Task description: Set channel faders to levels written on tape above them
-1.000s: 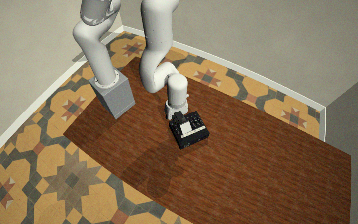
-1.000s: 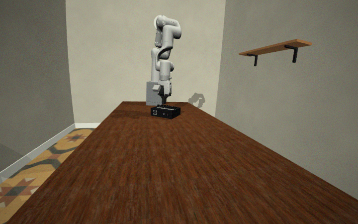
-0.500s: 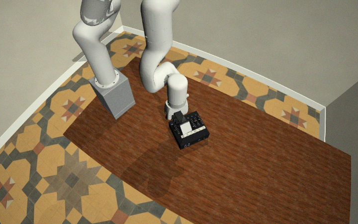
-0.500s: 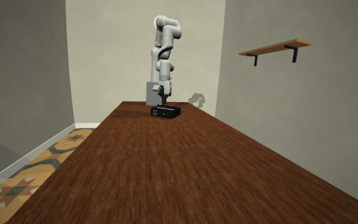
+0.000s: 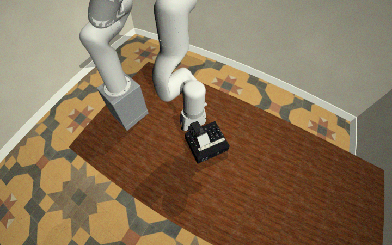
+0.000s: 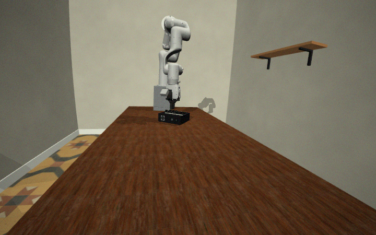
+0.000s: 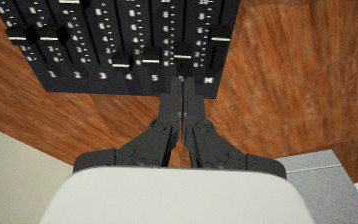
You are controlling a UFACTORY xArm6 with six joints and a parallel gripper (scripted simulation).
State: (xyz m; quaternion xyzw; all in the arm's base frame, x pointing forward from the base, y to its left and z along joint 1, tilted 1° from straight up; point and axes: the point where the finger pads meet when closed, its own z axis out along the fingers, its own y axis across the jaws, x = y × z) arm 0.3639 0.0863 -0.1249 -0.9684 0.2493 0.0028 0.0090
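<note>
Now: hand 30 mm above the channel 6 cap, 20 mm short of it and 10 mm to the left of it. Round my hand: master fader cap 40 mm to the right, 30 mm below, 30 mm ahead; then channel 4 cap 40 mm ahead, 30 mm to the left, 30 mm below; then channel 5 cap 30 mm below, 30 mm ahead, 10 mm to the left.
</note>
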